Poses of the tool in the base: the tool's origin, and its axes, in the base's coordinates. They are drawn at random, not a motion.
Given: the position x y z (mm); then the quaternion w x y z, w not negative.
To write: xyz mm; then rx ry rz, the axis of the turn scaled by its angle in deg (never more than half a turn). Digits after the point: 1 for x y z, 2 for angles.
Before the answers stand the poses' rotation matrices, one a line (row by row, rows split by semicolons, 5 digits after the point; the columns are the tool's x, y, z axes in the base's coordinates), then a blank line. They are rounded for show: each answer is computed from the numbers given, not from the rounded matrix.
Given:
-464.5 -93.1 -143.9 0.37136 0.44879 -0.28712 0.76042
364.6 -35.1 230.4 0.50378 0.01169 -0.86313 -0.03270
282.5 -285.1 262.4 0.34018 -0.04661 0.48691 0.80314
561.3 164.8 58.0 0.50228 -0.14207 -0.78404 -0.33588
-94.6 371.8 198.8 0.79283 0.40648 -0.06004 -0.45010
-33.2 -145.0 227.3 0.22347 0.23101 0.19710 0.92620
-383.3 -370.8 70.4 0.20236 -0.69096 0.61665 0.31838
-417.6 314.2 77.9 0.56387 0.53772 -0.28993 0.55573
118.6 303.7 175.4 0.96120 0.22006 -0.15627 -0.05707
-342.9 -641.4 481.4 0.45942 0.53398 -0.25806 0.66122
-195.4 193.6 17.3 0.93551 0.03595 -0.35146 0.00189
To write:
-0.32136 -0.82249 0.46929; 0.30707 -0.55931 -0.76999; 0.89579 -0.10334 0.43230
-0.49213 0.01277 -0.87043; -0.05313 0.99759 0.04467; 0.86890 0.06823 -0.49027
-0.76421 -0.59181 0.25640; 0.50103 -0.29440 0.81382; -0.40614 0.75039 0.52150
-0.45506 0.56019 -0.69218; -0.11463 0.73400 0.66940; 0.88305 0.38397 -0.26980
0.58761 0.66490 -0.46112; -0.76252 0.26437 -0.59049; -0.27071 0.69859 0.66234
-0.79339 -0.32289 0.51602; 0.50502 -0.82243 0.26186; 0.33983 0.46836 0.81557
0.03675 -0.98102 -0.19041; -0.72331 -0.15759 0.67230; -0.68955 0.11301 -0.71537
0.21420 -0.93853 0.27069; 0.31492 -0.19597 -0.92867; 0.92463 0.28417 0.25359
0.94465 0.04093 -0.32553; -0.17849 0.89663 -0.40520; 0.27529 0.44088 0.85431
-0.00761 -0.88315 0.46904; 0.33195 -0.44468 -0.83190; 0.94326 0.14937 0.29655
0.75294 -0.02881 -0.65745; -0.02173 0.99741 -0.06859; 0.65773 0.06593 0.75037

-464.5 -93.1 -143.9 65.93 -42.18 111.71
364.6 -35.1 230.4 1.62 -119.40 -4.52
282.5 -285.1 262.4 -6.95 72.61 119.76
561.3 164.8 58.0 -19.67 -108.53 -46.49
-94.6 371.8 198.8 50.09 -7.40 -55.46
-33.2 -145.0 227.3 36.54 31.18 146.50
-383.3 -370.8 70.4 -110.53 98.64 50.93
-417.6 314.2 77.9 72.50 -39.09 74.93
118.6 303.7 175.4 25.55 -18.14 -6.63
-342.9 -641.4 481.4 75.33 -36.40 93.28
-195.4 193.6 17.3 4.21 -41.16 0.22

